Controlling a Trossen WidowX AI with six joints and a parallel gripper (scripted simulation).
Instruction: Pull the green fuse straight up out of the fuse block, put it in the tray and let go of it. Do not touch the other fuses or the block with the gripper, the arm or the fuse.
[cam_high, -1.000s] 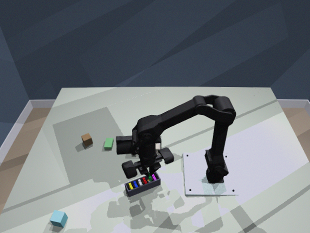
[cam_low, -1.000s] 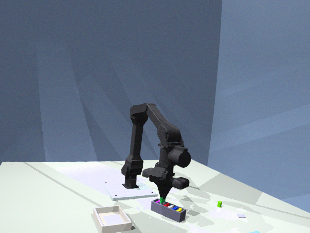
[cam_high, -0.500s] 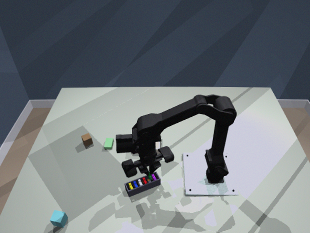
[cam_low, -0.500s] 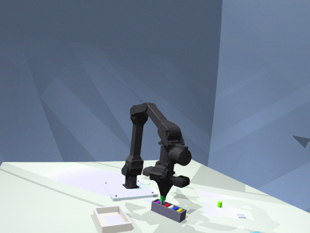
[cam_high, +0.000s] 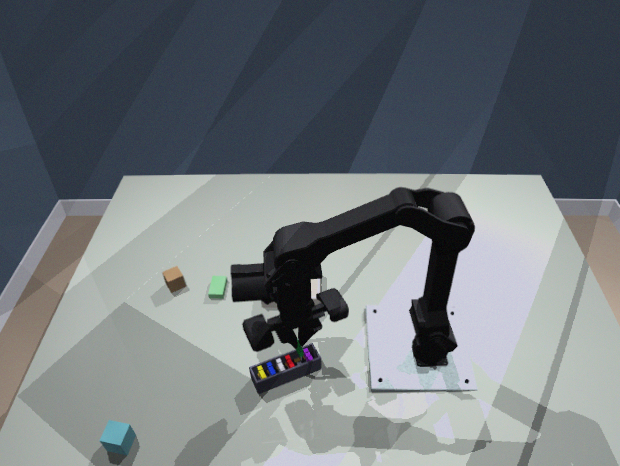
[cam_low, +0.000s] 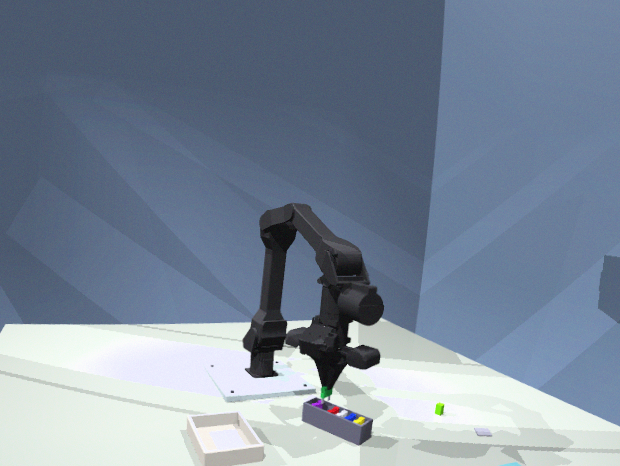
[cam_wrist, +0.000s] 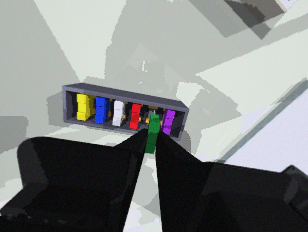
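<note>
My gripper tip is now 2 cm short of the tray, 21 cm to the left of it and 7 cm above it. The rest, counted from my gripper tip: green fuse 1 cm below; then flat green block 19 cm ahead, 22 cm to the right, 7 cm below; then cyan cube 33 cm ahead, 16 cm to the left, 6 cm below.
</note>
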